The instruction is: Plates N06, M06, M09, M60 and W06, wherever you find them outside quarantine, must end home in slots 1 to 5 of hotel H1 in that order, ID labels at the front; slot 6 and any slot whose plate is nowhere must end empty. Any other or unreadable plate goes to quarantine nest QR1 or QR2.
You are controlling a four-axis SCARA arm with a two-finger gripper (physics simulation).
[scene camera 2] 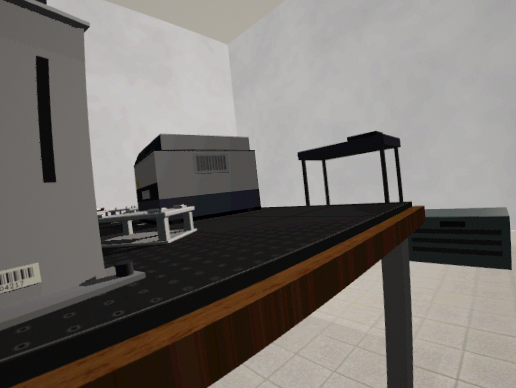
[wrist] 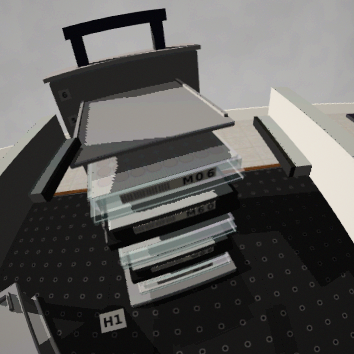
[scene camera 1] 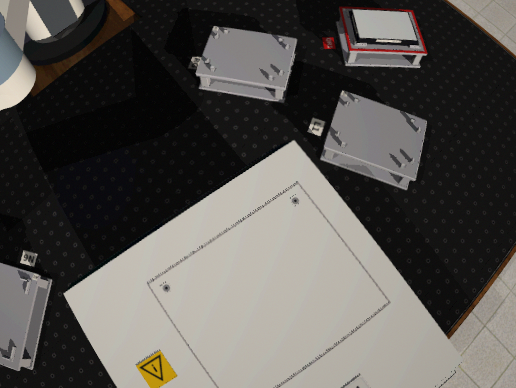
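Where they show: gripper, fingertip midpoint: (wrist: 161, 114); arm's base, origin of the base link: (scene camera 1: 58, 24).
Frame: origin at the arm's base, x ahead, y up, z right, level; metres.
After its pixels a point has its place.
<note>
My gripper (wrist: 161, 114) @(x 0.305, y 0.239, z 0.517 m) is open and empty in the wrist view; its fingers stand wide apart on either side of hotel H1 (wrist: 125, 70) @(x 0.336, y 0.245, z 0.616 m). The hotel's top shelf (wrist: 150, 115) @(x 0.314, y 0.227, z 0.545 m) is bare. Below it are a clear plate marked M06 (wrist: 200, 177) @(x 0.290, y 0.210, z 0.497 m), a black plate marked M60 (wrist: 202, 209) @(x 0.289, y 0.184, z 0.497 m), a clear plate (wrist: 175, 241) @(x 0.309, y 0.160, z 0.492 m) with no readable label, a black plate (wrist: 182, 261) @(x 0.306, y 0.130, z 0.492 m) with a blurred label and, lowest, a clear plate (wrist: 185, 276) @(x 0.306, y 0.102, z 0.492 m) whose label is unreadable. A dark plate with a pale top (scene camera 1: 384, 26) @(x 0.571, y 0.077, z -0.460 m) sits in the red-rimmed quarantine nest (scene camera 1: 425, 52) @(x 0.661, y 0.063, z -0.489 m); its label is unreadable.
Bare nests (scene camera 1: 245, 55) @(x 0.444, y 0.063, z -0.210 m) (scene camera 1: 375, 135) @(x 0.713, y 0.063, z -0.260 m) (scene camera 1: 12, 310) @(x 0.536, y 0.063, z 0.385 m) stand around a big white housing (scene camera 1: 270, 280) @(x 0.785, y 0.264, z 0.053 m). Part of the arm (scene camera 1: 15, 75) @(x 0.451, y 0.347, z 0.125 m) shows at upper left. A tall grey housing (scene camera 2: 50, 215) @(x 0.375, y 0.079, z 0.637 m), a white nest (scene camera 2: 162, 227) @(x 0.523, y 0.039, z 0.501 m) and a grey instrument (scene camera 2: 200, 180) @(x 0.760, y 0.127, z 0.240 m) stand on the table (scene camera 2: 300, 235) @(x 0.639, y 0.013, z 0.679 m).
</note>
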